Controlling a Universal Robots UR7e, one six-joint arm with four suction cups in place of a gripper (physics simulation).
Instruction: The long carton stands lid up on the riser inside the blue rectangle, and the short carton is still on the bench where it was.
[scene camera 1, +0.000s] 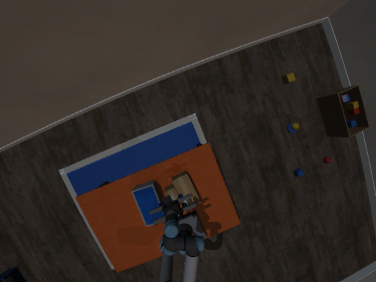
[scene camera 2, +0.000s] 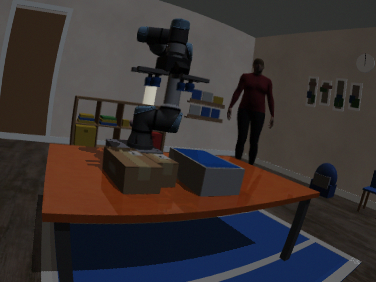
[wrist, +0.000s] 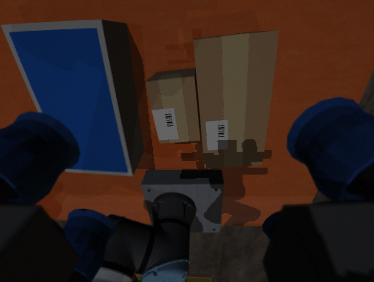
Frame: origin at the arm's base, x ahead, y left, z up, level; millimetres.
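Seen in the pictures: hand, tool point: (scene camera 2: 168, 88) (wrist: 183, 190); arm's base, link origin: (scene camera 1: 184, 230) (scene camera 2: 139, 146) (wrist: 174, 207).
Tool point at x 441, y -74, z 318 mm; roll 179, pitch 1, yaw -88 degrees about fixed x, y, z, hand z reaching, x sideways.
Note:
Pixels of each thing's top centre, then the offset from my tool point to it. Level surfaces: height alone.
- long carton, top centre: (wrist: 234, 113) (scene camera 2: 130, 155) (scene camera 1: 186, 192) 73 mm back, 87 mm right, 286 mm down
- orange bench, surface height: 391 mm down
- short carton, top centre: (wrist: 175, 113) (scene camera 2: 159, 157) (scene camera 1: 172, 197) 73 mm back, 44 mm left, 286 mm down
- grey riser, top centre: (wrist: 77, 114) (scene camera 2: 205, 157) (scene camera 1: 149, 206) 68 mm back, 264 mm left, 271 mm down
- blue rectangle, top centre: (wrist: 77, 114) (scene camera 2: 205, 157) (scene camera 1: 149, 206) 68 mm back, 264 mm left, 271 mm down
The long carton (scene camera 1: 185, 185) (scene camera 2: 132, 172) (wrist: 235, 90) lies lid up on the orange bench (scene camera 1: 107, 220) (scene camera 2: 75, 200) (wrist: 325, 50). The short carton (scene camera 1: 171, 192) (scene camera 2: 167, 172) (wrist: 175, 97) stands close beside it, between it and the riser. Both have a white label on top. The grey riser (scene camera 2: 215, 180) (wrist: 125, 90) stands apart from the cartons, with the blue rectangle (scene camera 1: 146, 199) (scene camera 2: 205, 157) (wrist: 75, 100) bare on its top. My gripper (scene camera 1: 179, 204) (scene camera 2: 170, 83) (wrist: 185, 187) is open, its cups bare, high above the cartons' label end and partly over the riser's side.
My arm's base plate (wrist: 205, 187) is on the bench near the cartons' label ends. A person (scene camera 2: 254, 100) stands beyond the bench. A shelf unit (scene camera 2: 76, 122) stands behind the arm. A blue mat (scene camera 1: 135, 155) lies on the floor. A toy box (scene camera 1: 335, 117) and small toys lie away from the bench.

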